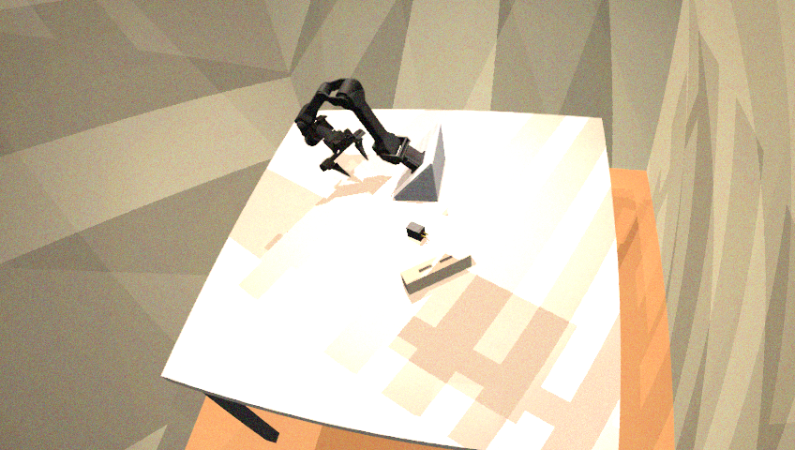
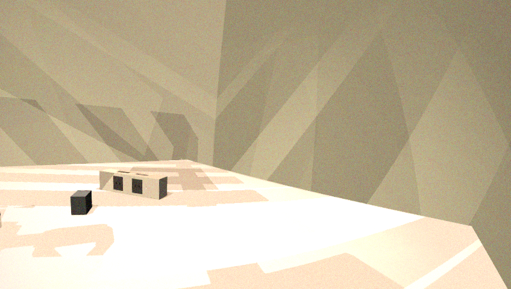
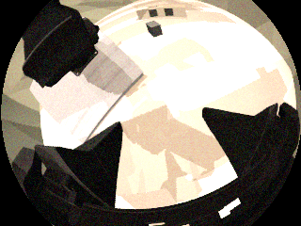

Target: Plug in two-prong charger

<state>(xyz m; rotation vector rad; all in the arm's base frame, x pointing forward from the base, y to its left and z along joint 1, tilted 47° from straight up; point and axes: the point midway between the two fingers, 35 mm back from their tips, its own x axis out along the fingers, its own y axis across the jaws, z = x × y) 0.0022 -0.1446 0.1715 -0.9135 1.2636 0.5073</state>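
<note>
My gripper tip is 210 mm short of the charger, 230 mm to the right of it and 70 mm above it.
</note>
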